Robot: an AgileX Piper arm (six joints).
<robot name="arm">
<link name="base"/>
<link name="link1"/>
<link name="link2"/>
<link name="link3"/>
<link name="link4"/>
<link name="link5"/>
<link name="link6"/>
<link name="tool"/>
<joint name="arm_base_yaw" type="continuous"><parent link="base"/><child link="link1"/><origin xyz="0 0 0.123" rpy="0 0 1.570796"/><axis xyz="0 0 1"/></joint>
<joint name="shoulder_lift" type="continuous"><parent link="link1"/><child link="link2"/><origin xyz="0 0 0" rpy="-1.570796 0 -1.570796"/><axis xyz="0 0 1"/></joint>
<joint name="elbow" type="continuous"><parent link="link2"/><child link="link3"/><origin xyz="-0.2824 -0.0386 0" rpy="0 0 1.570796"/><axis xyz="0 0 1"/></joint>
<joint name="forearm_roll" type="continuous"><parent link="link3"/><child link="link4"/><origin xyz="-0.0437 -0.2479 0" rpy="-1.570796 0 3.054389"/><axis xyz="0 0 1"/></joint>
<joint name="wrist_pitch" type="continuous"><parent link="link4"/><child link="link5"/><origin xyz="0 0 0" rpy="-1.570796 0 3.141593"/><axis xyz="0 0 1"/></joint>
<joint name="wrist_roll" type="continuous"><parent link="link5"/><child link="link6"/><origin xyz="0 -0.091 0" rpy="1.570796 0 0"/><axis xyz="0 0 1"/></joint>
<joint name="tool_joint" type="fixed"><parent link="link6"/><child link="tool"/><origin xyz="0 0 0"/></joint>
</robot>
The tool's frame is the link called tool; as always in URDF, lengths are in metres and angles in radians. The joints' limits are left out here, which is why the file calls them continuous.
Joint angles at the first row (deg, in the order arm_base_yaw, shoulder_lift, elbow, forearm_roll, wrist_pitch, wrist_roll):
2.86 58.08 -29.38 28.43 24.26 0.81
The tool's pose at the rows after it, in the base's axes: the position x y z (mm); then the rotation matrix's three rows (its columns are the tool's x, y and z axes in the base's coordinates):
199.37, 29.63, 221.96; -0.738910, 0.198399, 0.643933; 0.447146, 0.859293, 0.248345; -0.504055, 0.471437, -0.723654
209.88, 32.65, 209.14; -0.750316, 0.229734, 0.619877; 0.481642, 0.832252, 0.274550; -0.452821, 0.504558, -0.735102
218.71, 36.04, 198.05; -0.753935, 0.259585, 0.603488; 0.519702, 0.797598, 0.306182; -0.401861, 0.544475, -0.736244
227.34, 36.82, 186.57; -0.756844, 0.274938, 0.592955; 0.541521, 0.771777, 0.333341; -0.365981, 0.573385, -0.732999
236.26, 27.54, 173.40; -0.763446, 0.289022, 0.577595; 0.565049, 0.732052, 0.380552; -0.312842, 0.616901, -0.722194
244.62, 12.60, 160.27; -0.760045, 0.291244, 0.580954; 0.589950, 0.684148, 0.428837; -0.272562, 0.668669, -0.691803
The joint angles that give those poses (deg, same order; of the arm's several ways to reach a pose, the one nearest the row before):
2.86 64.42 -29.38 35.91 21.60 -4.28
2.86 69.00 -29.38 44.77 20.21 -10.64
2.86 73.00 -29.40 55.45 19.56 -18.46
2.14 76.99 -29.40 67.29 19.70 -29.23
-2.21 81.65 -29.51 78.91 24.22 -42.09
-7.85 86.59 -29.64 87.82 30.30 -53.66

